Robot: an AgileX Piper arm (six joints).
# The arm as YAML. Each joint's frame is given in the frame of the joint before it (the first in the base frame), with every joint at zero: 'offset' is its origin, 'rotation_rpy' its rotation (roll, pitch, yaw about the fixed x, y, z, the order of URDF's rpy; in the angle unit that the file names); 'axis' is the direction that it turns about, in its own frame. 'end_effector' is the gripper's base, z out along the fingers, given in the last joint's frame.
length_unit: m
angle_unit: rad
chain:
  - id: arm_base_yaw
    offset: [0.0, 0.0, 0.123]
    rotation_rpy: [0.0, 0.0, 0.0]
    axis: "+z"
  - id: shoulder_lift
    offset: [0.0, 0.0, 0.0]
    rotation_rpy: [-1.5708, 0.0, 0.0]
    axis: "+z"
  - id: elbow
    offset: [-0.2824, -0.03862, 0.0]
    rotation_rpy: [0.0, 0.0, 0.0]
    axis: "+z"
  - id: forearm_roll
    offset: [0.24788, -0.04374, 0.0]
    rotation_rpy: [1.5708, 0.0, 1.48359]
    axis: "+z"
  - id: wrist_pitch
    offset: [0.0, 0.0, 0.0]
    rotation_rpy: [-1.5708, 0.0, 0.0]
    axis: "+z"
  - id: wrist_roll
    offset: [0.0, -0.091, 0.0]
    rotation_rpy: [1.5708, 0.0, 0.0]
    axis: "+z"
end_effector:
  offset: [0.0, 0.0, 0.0]
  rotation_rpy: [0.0, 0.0, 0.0]
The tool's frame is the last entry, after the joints.
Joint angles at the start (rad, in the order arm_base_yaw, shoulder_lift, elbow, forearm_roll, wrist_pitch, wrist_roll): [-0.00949 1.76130 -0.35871 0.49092 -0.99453 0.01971]
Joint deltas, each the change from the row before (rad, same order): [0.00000 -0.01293 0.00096 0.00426 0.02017 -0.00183]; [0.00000 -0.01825 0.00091 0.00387 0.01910 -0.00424]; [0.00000 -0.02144 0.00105 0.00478 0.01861 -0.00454]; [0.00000 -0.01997 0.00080 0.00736 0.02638 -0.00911]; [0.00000 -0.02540 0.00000 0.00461 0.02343 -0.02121]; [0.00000 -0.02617 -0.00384 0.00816 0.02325 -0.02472]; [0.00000 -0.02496 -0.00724 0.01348 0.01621 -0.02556]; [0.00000 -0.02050 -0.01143 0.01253 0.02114 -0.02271]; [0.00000 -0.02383 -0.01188 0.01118 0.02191 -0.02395]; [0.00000 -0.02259 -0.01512 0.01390 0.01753 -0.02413]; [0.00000 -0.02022 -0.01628 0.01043 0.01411 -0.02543]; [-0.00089 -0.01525 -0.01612 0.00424 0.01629 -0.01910]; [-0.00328 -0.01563 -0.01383 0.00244 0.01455 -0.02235]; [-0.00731 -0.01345 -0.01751 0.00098 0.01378 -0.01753]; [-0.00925 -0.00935 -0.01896 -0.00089 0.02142 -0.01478]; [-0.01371 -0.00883 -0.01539 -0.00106 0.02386 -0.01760]
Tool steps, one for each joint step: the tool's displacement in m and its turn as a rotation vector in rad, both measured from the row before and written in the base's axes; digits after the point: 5 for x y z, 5 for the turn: [-0.00091 0.00020 0.00137 0.00883 0.00644 -0.00102]; [-0.00091 0.00023 0.00280 0.00622 0.00105 0.00025]; [-0.00104 0.00018 0.00359 0.00607 -0.00236 -0.00037]; [-0.00129 0.00025 0.00256 0.00680 0.00735 0.00023]; [-0.00106 0.00038 0.00431 -0.00559 0.00321 0.00714]; [-0.00029 0.00018 0.00518 -0.00734 -0.00034 0.00542]; [0.00045 -0.00031 0.00608 -0.00913 -0.00837 -0.00022]; [0.00143 -0.00007 0.00548 -0.00434 -0.00508 0.00099]; [0.00130 0.00008 0.00647 -0.00533 -0.00785 0.00324]; [0.00193 -0.00018 0.00731 -0.00603 -0.01360 0.00019]; [0.00225 -0.00008 0.00747 -0.01025 -0.01480 0.00290]; [0.00242 0.00012 0.00625 -0.00691 -0.01041 0.00608]; [0.00171 -0.00046 0.00612 -0.01171 -0.00876 0.00566]; [0.00238 -0.00148 0.00667 -0.00897 -0.01281 0.00120]; [0.00273 -0.00165 0.00551 -0.00441 -0.00500 0.00265]; [0.00170 -0.00274 0.00439 -0.00610 0.00210 0.00008]
